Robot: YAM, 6 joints.
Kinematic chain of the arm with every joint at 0, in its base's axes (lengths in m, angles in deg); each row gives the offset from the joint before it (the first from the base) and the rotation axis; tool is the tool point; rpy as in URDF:
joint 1: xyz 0 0 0.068 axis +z
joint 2: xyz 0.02 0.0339 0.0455 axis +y
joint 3: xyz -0.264 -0.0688 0 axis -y
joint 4: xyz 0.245 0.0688 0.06 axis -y
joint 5: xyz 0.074 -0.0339 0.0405 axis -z
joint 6: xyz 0.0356 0 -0.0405 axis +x
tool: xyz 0 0 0 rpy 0 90 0
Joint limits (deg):
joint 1: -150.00..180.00
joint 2: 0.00..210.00
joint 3: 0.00..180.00
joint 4: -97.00..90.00
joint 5: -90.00..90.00
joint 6: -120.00..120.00
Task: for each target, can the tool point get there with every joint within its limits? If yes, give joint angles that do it. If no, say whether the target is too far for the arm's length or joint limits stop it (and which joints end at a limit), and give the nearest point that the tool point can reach.
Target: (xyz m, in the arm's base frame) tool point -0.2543 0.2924 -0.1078
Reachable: yes | joints 136.11 171.68 106.86 -65.49 75.26 -43.72
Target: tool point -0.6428 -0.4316 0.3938
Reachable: no: too far | nearest point -0.5036 -0.3382 0.3315 | short by 0.179 m
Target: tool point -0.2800 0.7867 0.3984
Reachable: no: too far | nearest point -0.2048 0.5754 0.3200 | short by 0.238 m
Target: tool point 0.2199 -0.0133 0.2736
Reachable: yes | joints -1.25 53.90 34.64 3.77 13.80 -52.36
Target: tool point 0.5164 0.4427 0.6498
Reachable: no: too far | nearest point 0.3840 0.3292 0.5081 | short by 0.225 m
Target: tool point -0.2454 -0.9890 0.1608
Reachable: no: too far | nearest point -0.1554 -0.6262 0.1431 | short by 0.374 m
